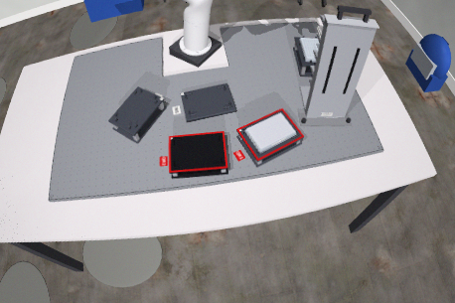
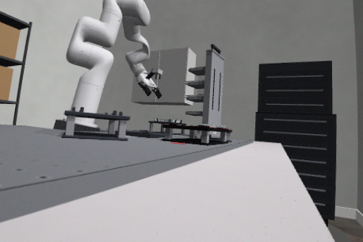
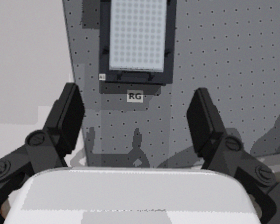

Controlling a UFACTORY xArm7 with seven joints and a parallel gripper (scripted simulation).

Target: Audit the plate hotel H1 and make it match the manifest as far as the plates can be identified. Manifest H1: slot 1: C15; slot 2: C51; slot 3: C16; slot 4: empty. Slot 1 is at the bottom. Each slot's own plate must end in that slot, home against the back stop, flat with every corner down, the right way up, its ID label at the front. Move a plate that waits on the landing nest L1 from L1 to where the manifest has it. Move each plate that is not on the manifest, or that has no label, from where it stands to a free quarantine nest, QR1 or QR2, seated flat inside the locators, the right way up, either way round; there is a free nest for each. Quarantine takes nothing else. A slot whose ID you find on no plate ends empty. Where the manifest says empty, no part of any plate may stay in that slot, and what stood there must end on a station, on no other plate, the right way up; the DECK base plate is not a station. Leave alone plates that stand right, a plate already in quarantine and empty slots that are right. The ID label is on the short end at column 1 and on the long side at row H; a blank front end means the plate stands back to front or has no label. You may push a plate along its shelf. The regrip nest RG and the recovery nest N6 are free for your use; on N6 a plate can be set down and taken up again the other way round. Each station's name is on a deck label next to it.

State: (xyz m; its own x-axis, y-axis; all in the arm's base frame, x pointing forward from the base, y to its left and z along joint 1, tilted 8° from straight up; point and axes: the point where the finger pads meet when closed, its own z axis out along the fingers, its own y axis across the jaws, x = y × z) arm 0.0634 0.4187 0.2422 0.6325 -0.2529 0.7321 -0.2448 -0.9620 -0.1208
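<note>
Right now my hand is 21 cm above the RG label. Round my hand: H1 label (25 cm ahead, 21 cm below, 4 cm to the left); then white plate (40 cm ahead, 31 cm to the right, 17 cm below); then plate labelled C16 (28 cm ahead, 7 cm to the right, 5 cm above).
</note>
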